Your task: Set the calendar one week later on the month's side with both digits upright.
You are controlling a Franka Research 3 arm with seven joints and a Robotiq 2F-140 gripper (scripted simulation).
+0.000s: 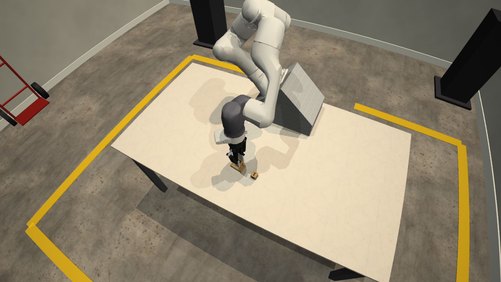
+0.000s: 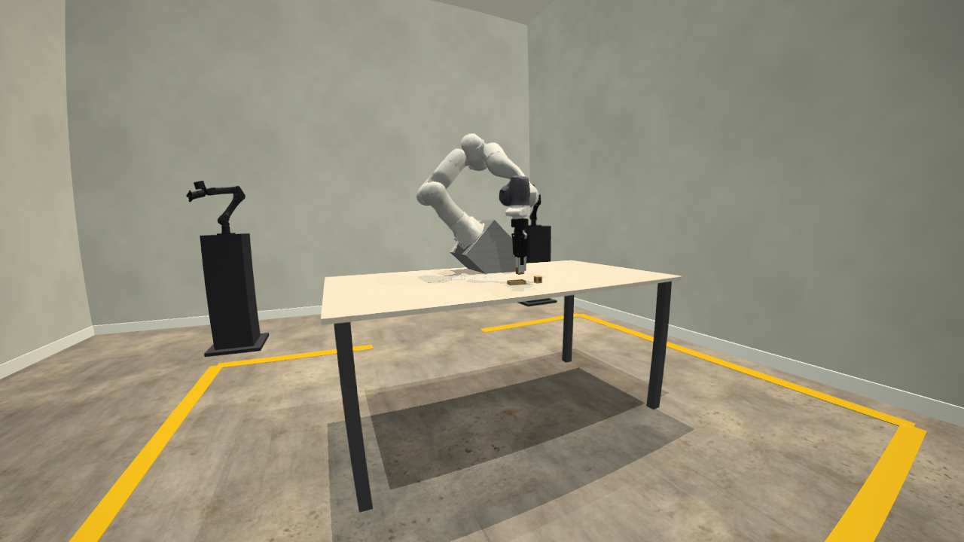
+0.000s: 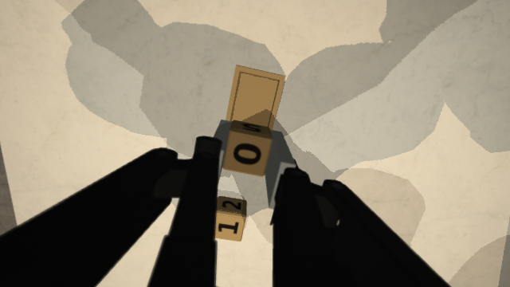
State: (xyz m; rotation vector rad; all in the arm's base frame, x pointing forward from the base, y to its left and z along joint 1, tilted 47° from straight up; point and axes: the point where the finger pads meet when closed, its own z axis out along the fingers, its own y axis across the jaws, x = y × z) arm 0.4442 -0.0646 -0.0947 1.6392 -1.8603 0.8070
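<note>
My hand is 30 mm above the wooden digit cube. From my hand the other things lie so: wooden tray: 80 mm below, 10 mm to the right.
</note>
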